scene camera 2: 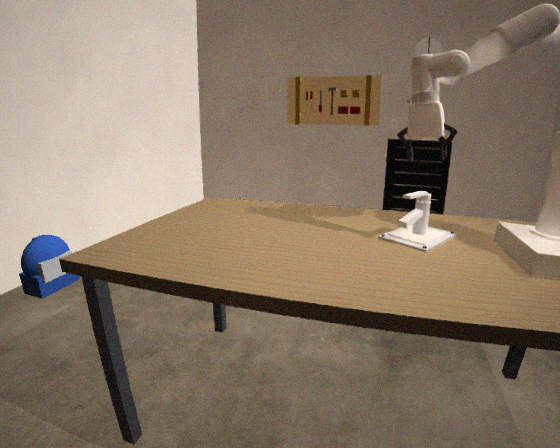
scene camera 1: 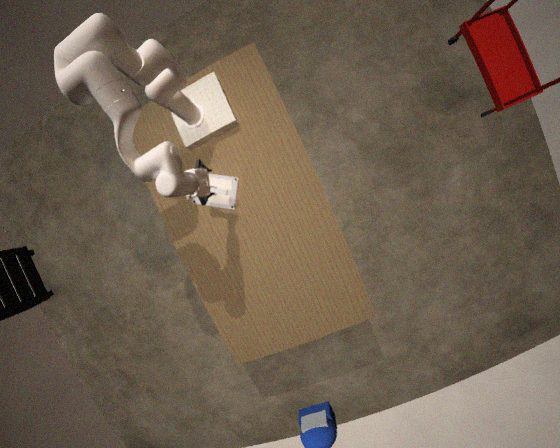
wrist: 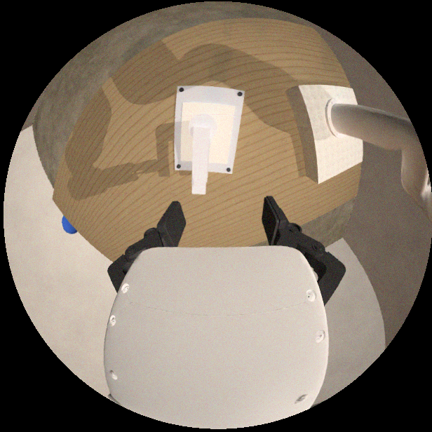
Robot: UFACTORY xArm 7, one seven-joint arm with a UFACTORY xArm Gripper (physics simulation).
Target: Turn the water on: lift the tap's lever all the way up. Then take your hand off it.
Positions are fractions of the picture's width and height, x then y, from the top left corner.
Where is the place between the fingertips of my gripper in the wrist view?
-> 0.51,0.48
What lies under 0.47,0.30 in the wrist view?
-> A tap lever.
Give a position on a pale base plate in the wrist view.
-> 0.49,0.22
